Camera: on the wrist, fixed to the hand. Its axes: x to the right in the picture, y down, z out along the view.
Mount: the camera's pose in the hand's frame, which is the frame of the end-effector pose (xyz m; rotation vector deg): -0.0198 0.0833 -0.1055 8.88 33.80 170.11
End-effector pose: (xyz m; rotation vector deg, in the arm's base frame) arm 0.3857 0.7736 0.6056 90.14 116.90 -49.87
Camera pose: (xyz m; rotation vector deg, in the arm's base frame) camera 0.4761 0.8469 0.6758 135.31 -80.49 42.90
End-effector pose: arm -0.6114 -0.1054 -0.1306 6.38 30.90 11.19
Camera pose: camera -0.6958 -0.0227 -0.1977 -49.79 -25.81 -159.44
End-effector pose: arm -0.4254 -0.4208 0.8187 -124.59 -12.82 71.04
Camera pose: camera -0.3618 -0.5408 0.8229 29.76 -129.16 -25.22
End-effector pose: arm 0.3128 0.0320 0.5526 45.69 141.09 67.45
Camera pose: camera 0.3073 -0.0025 0.6839 -104.90 23.39 -23.91
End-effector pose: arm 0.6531 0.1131 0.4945 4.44 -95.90 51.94
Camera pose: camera 0.7030 0.2258 0.4374 118.57 -9.63 -100.59
